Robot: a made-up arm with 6 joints. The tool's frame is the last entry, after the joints.
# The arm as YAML. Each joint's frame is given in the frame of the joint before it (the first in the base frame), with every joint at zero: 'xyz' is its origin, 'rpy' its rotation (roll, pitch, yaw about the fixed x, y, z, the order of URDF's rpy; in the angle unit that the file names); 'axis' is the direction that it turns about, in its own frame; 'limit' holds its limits. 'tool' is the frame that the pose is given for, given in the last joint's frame.
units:
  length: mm
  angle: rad
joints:
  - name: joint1
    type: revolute
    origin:
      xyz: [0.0, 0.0, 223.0]
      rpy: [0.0, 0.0, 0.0]
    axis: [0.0, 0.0, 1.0]
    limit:
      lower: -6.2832
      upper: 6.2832
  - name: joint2
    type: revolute
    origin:
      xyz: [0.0, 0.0, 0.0]
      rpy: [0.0, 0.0, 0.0]
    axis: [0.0, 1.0, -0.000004]
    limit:
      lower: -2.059
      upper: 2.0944
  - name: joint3
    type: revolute
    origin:
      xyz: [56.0, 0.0, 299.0]
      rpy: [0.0, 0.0, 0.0]
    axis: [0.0, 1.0, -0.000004]
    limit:
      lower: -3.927
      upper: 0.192
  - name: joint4
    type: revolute
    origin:
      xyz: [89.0, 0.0, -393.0]
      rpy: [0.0, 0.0, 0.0]
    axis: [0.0, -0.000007, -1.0]
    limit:
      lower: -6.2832
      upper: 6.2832
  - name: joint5
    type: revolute
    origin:
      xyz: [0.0, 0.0, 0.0]
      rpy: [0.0, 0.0, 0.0]
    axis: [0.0, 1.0, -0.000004]
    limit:
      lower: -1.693
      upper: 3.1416
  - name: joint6
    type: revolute
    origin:
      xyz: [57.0, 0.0, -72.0]
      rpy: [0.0, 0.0, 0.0]
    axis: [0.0, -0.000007, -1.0]
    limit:
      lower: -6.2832
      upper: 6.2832
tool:
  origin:
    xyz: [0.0, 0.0, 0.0]
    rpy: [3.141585, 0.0, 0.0]
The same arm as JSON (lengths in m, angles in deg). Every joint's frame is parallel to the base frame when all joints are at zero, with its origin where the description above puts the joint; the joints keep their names.
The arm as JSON. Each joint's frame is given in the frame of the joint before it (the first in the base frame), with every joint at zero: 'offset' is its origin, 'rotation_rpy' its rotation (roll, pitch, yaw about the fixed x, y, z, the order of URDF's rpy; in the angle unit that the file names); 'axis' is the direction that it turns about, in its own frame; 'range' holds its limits. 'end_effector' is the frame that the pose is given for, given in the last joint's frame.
{"length_unit": "m", "angle_unit": "deg", "chain": [{"id": "joint1", "offset": [0.0, 0.0, 0.223], "rotation_rpy": [0.0, 0.0, 0.0], "axis": [0.0, 0.0, 1.0], "range": [-360.0, 360.0]}, {"id": "joint2", "offset": [0.0, 0.0, 0.0], "rotation_rpy": [0.0, 0.0, 0.0], "axis": [0.0, 1.0, 0.0], "range": [-117.97, 120.0]}, {"id": "joint3", "offset": [0.056, 0.0, 0.299], "rotation_rpy": [0.0, 0.0, 0.0], "axis": [0.0, 1.0, 0.0], "range": [-225.0, 11.0]}, {"id": "joint4", "offset": [0.089, 0.0, -0.393], "rotation_rpy": [0.0, 0.0, 0.0], "axis": [0.0, 0.0, -1.0], "range": [-360.0, 360.0]}, {"id": "joint5", "offset": [0.0, 0.0, 0.0], "rotation_rpy": [0.0, 0.0, 0.0], "axis": [0.0, 1.0, 0.0], "range": [-97.0, 180.0]}, {"id": "joint6", "offset": [0.057, 0.0, -0.072], "rotation_rpy": [0.0, 0.0, 0.0], "axis": [0.0, 0.0, -1.0], "range": [-360.0, 360.0]}], "end_effector": {"offset": [0.0, 0.0, 0.0], "rotation_rpy": [180.0, 0.0, 0.0]}}
